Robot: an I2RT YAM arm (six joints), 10 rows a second.
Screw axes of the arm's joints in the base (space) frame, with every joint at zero. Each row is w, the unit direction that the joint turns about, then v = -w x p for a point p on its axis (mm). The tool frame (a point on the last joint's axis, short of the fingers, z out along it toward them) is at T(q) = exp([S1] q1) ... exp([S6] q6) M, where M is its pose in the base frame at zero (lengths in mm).
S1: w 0 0 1 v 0 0 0
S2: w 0 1 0 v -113.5 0 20
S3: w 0 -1 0 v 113.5 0 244
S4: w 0 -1 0 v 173.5 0 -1
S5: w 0 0 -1 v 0 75 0
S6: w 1 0 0 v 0 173.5 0
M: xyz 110.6 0 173.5 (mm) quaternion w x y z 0.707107 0 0.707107 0
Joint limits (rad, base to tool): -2.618..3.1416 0..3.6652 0..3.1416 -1.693..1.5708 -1.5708..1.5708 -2.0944..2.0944
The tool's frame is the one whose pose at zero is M.
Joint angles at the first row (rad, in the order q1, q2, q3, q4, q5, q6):
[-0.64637, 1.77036, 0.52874, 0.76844, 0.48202, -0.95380]
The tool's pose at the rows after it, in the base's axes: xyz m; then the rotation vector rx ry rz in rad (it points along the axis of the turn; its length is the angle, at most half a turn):
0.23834, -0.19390, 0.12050, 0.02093, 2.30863, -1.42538
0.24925, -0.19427, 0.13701, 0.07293, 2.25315, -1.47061
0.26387, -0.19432, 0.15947, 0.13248, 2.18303, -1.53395
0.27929, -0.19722, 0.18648, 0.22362, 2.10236, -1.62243
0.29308, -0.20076, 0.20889, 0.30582, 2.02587, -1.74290
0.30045, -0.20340, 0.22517, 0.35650, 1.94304, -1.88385
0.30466, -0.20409, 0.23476, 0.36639, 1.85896, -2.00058
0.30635, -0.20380, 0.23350, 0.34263, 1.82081, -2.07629
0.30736, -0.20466, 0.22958, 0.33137, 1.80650, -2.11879
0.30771, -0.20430, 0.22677, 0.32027, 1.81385, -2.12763
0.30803, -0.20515, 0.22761, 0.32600, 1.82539, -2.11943
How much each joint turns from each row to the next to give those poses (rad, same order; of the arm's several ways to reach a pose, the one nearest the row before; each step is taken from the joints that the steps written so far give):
[0.02045, -0.01819, 0.02400, -0.02404, 0.03222, 0.02076]
[0.02429, -0.02436, 0.04382, -0.01883, 0.05163, 0.01762]
[0.03160, -0.02366, 0.06433, -0.02213, 0.07190, 0.00792]
[0.02511, -0.01208, 0.08557, -0.01503, 0.09776, -0.00300]
[0.01959, 0.01512, 0.07831, 0.03891, 0.11298, -0.05289]
[0.00969, 0.02605, 0.03997, 0.13495, 0.09417, -0.12699]
[0.00650, 0.03700, 0.01534, 0.19034, 0.04444, -0.15868]
[0.00345, 0.03898, -0.00265, 0.14306, 0.00958, -0.12037]
[-0.00045, 0.03167, -0.00073, 0.08204, 0.00513, -0.06477]
[0.00139, 0.00840, -0.00346, 0.01222, 0.00140, -0.01387]
[-0.00141, -0.00607, 0.00499, -0.02955, 0.00350, 0.01712]

